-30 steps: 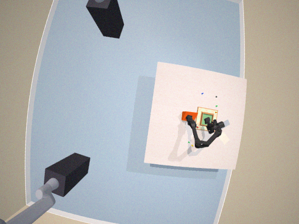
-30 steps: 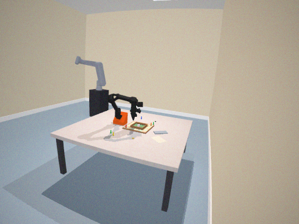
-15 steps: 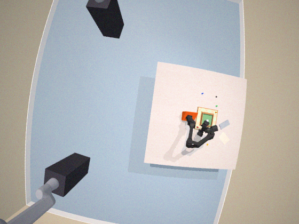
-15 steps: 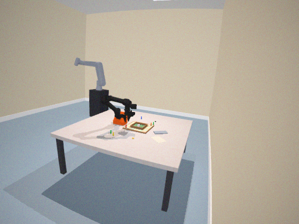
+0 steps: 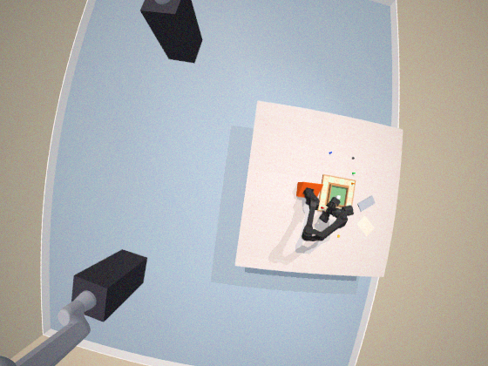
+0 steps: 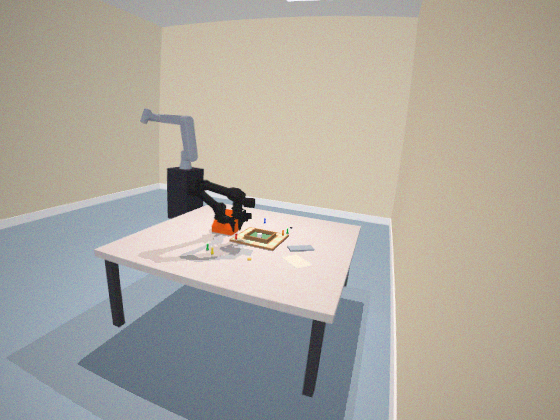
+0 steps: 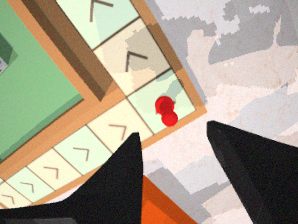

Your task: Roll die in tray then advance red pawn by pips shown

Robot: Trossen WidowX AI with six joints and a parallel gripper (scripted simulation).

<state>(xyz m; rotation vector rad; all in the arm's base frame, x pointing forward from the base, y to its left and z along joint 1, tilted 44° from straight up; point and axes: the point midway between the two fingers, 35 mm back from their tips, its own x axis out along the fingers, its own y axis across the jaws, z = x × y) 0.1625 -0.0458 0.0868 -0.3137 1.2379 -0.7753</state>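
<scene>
The red pawn is 3 cm below my gripper tip. From my gripper tip the other things lie so: white die (10 cm ahead, 11 cm to the left, 4 cm below); yellow pawn (24 cm to the right, 5 cm below); green tray (10 cm ahead, 12 cm to the left, 6 cm below).
</scene>
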